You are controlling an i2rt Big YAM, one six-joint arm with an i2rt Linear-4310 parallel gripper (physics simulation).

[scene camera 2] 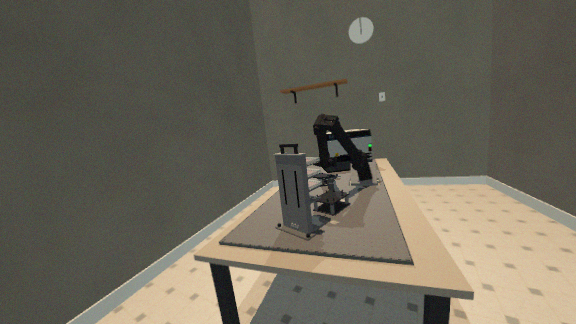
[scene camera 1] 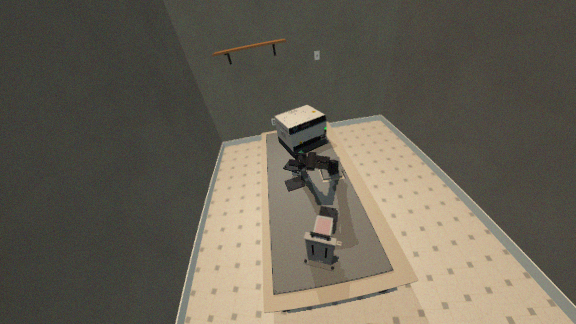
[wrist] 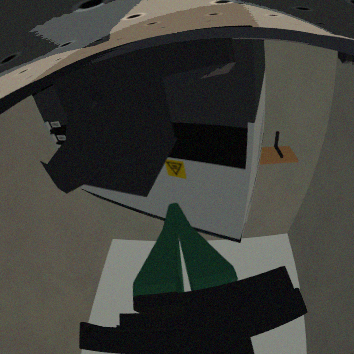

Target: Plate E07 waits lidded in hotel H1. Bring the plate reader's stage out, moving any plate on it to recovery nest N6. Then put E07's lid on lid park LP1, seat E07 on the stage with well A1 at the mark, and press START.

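Pixels of known places: gripper, between the fingertips: (scene camera 2: 334,159) (scene camera 1: 301,150) (wrist: 173,207); arm's base, origin of its link: (scene camera 2: 364,172).
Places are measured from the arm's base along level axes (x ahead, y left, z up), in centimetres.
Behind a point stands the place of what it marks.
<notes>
The white and black plate reader (scene camera 1: 301,131) @(y -35.3, x 15.6, z 20.1 cm) (scene camera 2: 354,146) (wrist: 215,187) @(y -33.0, x 22.8, z 10.5 cm) stands at the table's far end, with a green light on its front. My gripper (scene camera 1: 301,152) @(y -25.7, x 19.9, z 5.5 cm) (wrist: 173,207) @(y -25.7, x 19.9, z 5.5 cm) is shut and empty, its green fingertips together in front of the reader. A large dark shape, perhaps shadow, covers much of the reader's front in the wrist view; whether the stage is out or bears a plate cannot be told. The grey hotel (scene camera 1: 320,250) @(y 67.5, x 35.5, z 14.2 cm) (scene camera 2: 295,192) @(y 68.3, x 33.8, z 10.5 cm) stands at the near end with several plates on its shelves. A pinkish plate (scene camera 1: 324,226) @(y 59.0, x 30.3, z 21.8 cm) shows uppermost. I cannot tell which is E07.
Two dark flat pads (scene camera 1: 290,166) @(y -19.9, x 33.1, z -5.2 cm) (scene camera 1: 295,184) @(y 2.8, x 34.2, z -5.7 cm) lie left of the arm; their labels cannot be read. A dark raised stand (scene camera 2: 331,198) @(y 46.3, x 21.1, z -0.7 cm) is beyond the hotel. The arm's base (scene camera 1: 331,173) @(y 4.2, x 2.2, z -2.5 cm) (scene camera 2: 365,181) @(y 5.0, x -0.1, z -5.0 cm) is near the mat's right edge. A wooden shelf (scene camera 1: 250,46) (scene camera 2: 315,86) hangs on the wall.
</notes>
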